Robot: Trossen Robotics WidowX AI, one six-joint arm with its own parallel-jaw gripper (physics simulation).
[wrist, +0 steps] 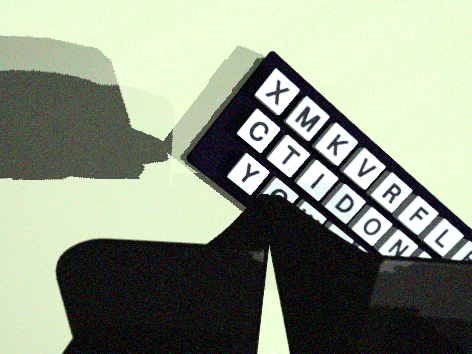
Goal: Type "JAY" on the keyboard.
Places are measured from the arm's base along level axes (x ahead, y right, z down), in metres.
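Where they show: gripper, fingertip midpoint: (268, 204).
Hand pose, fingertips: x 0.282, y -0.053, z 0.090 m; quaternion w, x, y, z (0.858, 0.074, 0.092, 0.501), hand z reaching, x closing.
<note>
After its pixels a point has its place.
The black keyboard (212, 145) @(x 0.289, y -0.085, z 0.119 m) with white letter keys runs diagonally from the upper middle to the right edge in the wrist view. The Y key (248, 173) @(x 0.287, y -0.063, z 0.113 m) is at its left end, in the row nearest the gripper. The Q key (280, 192) @(x 0.287, y -0.044, z 0.113 m) beside it is partly covered by the fingertips. My gripper (268, 204) @(x 0.282, y -0.053, z 0.090 m) is shut and empty; its tips overlap the near row just below and right of Y. Whether they touch a key cannot be told. The J and A keys do not show. The right part of the near row is hidden behind the fingers.
The X key (277, 91) @(x 0.327, y -0.072, z 0.113 m) and C key (258, 131) @(x 0.307, y -0.070, z 0.113 m) are at the left end of the other two rows. The keyboard lies on a pale surface (125, 210) @(x 0.232, y -0.108, z 0.131 m). A dark shadow of the arm falls on the surface at the left, close to the keyboard's left end.
</note>
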